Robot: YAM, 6 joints.
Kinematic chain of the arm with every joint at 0, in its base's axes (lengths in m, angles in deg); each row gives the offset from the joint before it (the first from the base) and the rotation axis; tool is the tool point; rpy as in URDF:
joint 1: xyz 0 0 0.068 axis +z
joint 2: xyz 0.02 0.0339 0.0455 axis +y
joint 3: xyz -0.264 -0.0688 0 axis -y
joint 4: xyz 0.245 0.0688 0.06 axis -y
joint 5: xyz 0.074 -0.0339 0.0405 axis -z
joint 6: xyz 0.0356 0 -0.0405 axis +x
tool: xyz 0 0 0 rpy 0 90 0
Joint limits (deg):
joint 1: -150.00..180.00
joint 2: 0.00..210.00
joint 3: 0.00..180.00
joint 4: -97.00..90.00
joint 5: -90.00..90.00
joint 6: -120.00..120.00
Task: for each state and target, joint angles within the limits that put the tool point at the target. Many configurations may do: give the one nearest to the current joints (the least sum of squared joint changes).
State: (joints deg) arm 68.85 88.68 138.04 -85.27 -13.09 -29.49
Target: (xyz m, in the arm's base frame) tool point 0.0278 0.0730 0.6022
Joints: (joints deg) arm 64.12 75.36 147.69 -82.05 -11.09 -29.49
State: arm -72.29 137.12 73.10 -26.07 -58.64 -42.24
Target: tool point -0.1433 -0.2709 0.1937
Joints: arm -123.61 96.30 61.03 -41.37 -59.24 -42.24
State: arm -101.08 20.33 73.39 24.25 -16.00 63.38
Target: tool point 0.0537 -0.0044 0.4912
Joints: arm -150.00 19.42 61.13 21.37 -59.46 63.38
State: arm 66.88 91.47 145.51 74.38 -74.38 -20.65
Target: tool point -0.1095 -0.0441 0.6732
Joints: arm 38.61 76.57 153.62 66.28 -72.11 -20.65
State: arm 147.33 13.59 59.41 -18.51 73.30 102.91
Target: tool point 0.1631 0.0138 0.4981
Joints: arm 172.84 13.70 82.62 -10.54 72.95 102.91
